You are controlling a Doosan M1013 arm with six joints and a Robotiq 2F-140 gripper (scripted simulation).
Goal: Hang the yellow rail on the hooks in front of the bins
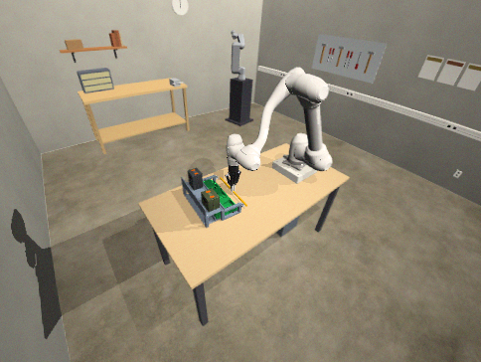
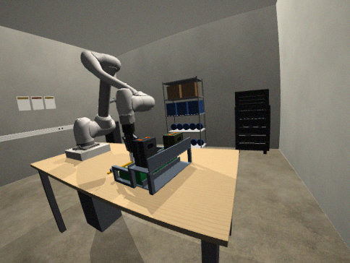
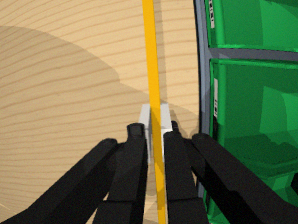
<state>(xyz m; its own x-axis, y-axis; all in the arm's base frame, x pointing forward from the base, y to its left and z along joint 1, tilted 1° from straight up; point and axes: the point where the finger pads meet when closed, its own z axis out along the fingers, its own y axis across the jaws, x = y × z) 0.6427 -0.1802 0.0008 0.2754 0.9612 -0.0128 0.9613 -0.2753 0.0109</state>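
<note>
Right now the grey rack front bar is 50 mm ahead of my hand, 10 mm to the right of it and 60 mm below it. Round my hand: yellow rail (30 mm below); then rack back panel (310 mm ahead, 80 mm to the right, 70 mm above).
</note>
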